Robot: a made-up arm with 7 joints.
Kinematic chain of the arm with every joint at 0, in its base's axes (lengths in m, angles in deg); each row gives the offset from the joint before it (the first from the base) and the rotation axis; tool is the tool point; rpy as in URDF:
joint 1: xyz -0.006 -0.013 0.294 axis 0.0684 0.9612 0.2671
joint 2: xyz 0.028 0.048 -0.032 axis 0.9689 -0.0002 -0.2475
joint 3: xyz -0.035 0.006 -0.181 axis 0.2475 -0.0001 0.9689
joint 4: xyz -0.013 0.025 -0.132 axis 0.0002 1 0
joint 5: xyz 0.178 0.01 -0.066 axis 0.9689 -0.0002 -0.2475
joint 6: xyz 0.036 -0.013 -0.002 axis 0.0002 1 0
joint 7: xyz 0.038 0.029 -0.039 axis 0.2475 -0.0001 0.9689
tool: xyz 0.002 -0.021 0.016 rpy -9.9 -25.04 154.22
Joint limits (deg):
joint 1: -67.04..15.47
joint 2: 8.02..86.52
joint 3: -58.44..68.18
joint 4: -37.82..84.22
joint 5: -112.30..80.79
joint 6: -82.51..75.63
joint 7: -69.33..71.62
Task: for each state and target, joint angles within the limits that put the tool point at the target. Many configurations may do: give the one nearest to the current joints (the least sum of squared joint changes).
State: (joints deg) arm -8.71 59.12 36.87 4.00 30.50 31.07 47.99
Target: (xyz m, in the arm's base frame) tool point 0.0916 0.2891 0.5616
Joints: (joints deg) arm -27.87 86.35 65.71 -24.43 35.14 29.54 49.74
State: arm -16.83 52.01 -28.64 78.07 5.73 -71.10 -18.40
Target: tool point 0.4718 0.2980 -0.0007
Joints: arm -52.37 38.09 -27.18 78.35 1.01 -36.91 13.24
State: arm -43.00 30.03 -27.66 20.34 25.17 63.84 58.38
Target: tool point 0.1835 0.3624 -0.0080
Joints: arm 7.78 50.16 -2.94 -4.94 32.28 75.63 57.18
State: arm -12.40 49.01 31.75 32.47 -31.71 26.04 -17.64
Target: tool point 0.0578 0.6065 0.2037
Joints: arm 7.22 76.24 43.01 61.86 -28.03 17.11 -7.59
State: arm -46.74 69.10 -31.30 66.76 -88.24 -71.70 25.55
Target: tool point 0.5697 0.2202 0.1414
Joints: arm -65.18 35.25 -38.52 65.37 -89.59 -55.51 31.90
